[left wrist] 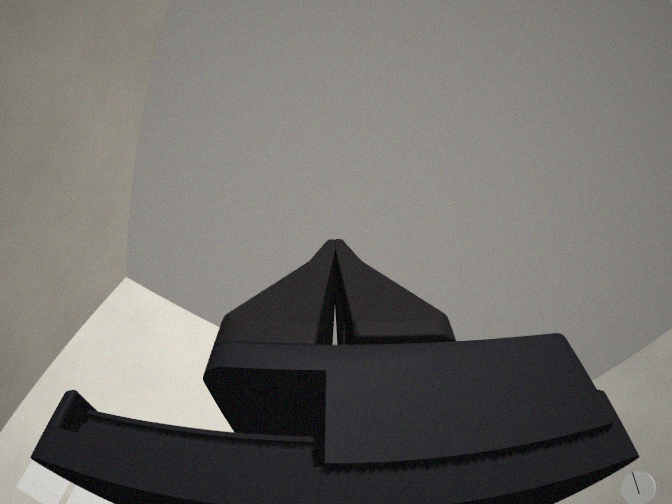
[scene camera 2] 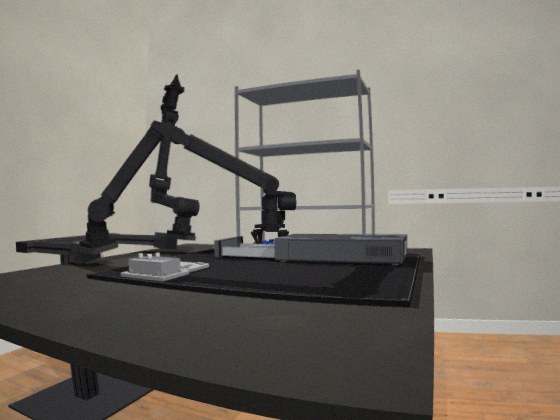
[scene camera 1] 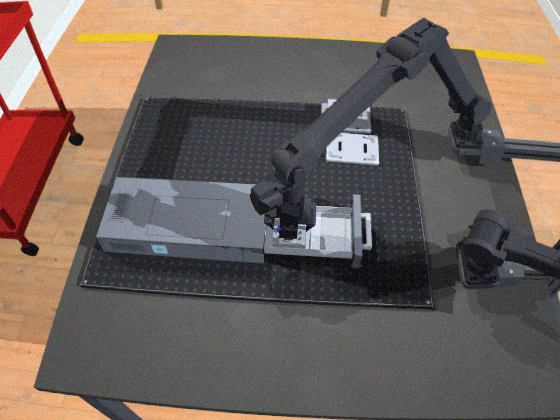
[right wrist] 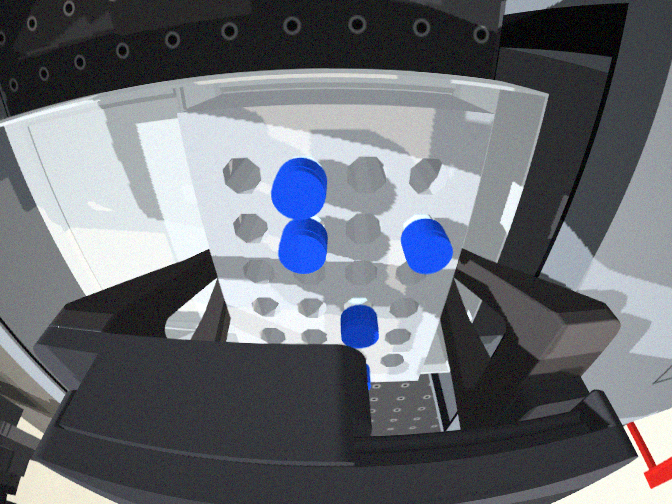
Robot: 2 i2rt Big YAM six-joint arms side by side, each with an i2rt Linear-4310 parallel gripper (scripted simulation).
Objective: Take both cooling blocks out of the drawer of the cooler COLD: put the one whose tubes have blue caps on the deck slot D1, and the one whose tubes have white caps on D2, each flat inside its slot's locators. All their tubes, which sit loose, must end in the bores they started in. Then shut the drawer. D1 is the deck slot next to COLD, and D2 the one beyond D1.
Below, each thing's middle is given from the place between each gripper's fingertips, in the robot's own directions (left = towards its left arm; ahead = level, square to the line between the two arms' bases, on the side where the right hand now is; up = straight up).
Scene:
The slot D1 (scene camera 1: 352,145) lies 150 mm behind my right hand, 350 mm to the right of it and 30 mm below it.
I see my left gripper 93 cm above the slot D1, 65 cm to the left of it and 61 cm short of it.

